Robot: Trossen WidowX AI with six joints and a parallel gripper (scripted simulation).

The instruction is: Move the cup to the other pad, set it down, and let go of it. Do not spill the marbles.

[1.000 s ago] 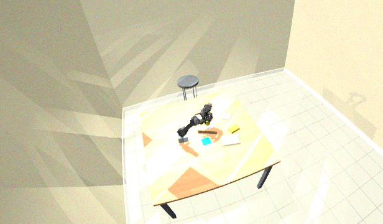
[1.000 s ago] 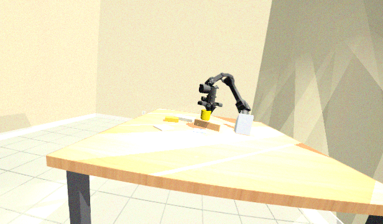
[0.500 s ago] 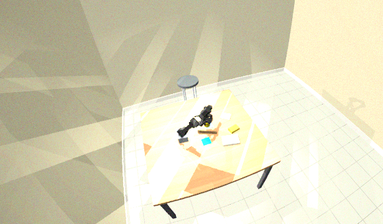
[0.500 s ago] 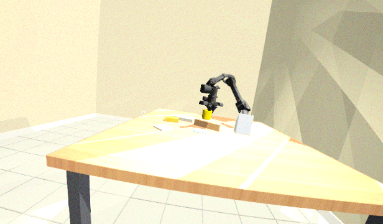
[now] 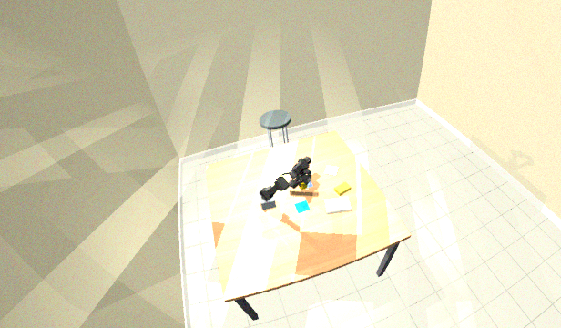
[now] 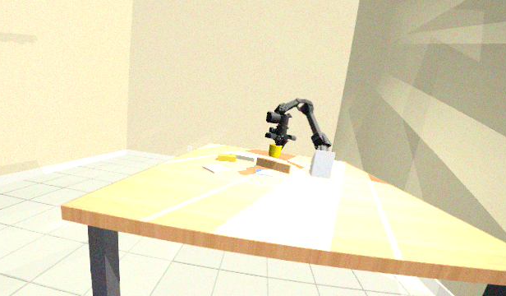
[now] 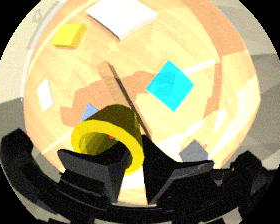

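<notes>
The cyan pad lies 12 cm below my gripper tip, 10 cm to the right of it and 1 cm behind it. From my gripper tip the other things lie so: white book: 24 cm ahead, 16 cm to the right, 10 cm below; yellow cup: 2 cm to the left, 2 cm ahead; brown plank: 10 cm below, 2 cm ahead.
</notes>
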